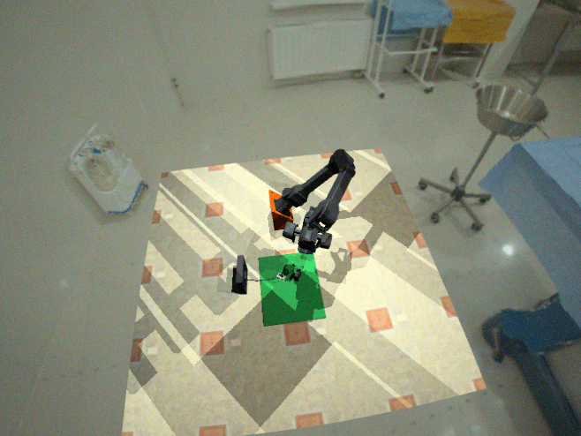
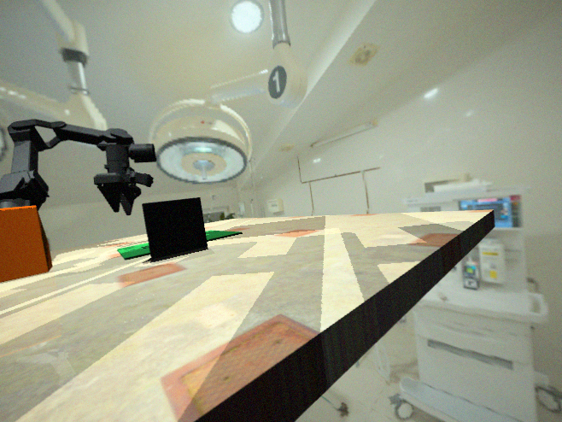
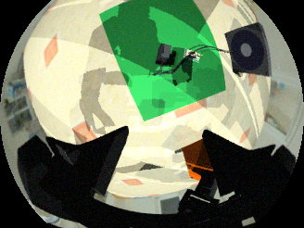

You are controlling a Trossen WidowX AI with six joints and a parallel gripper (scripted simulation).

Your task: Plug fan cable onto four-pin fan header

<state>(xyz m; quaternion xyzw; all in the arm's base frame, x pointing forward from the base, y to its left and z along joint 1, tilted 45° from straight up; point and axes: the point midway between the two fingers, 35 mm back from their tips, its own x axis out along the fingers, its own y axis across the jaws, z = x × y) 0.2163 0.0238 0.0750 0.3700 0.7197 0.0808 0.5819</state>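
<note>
The cable plug is 9 cm ahead of my gripper tip, 5 cm to the right of it and 9 cm below it. From my gripper tip the other things lie so: white four-pin header (7 cm ahead, 12 cm to the right, 11 cm below); then green board (12 cm ahead, 9 cm to the right, 12 cm below); then black fan (6 cm ahead, 26 cm to the right, 5 cm below).
</note>
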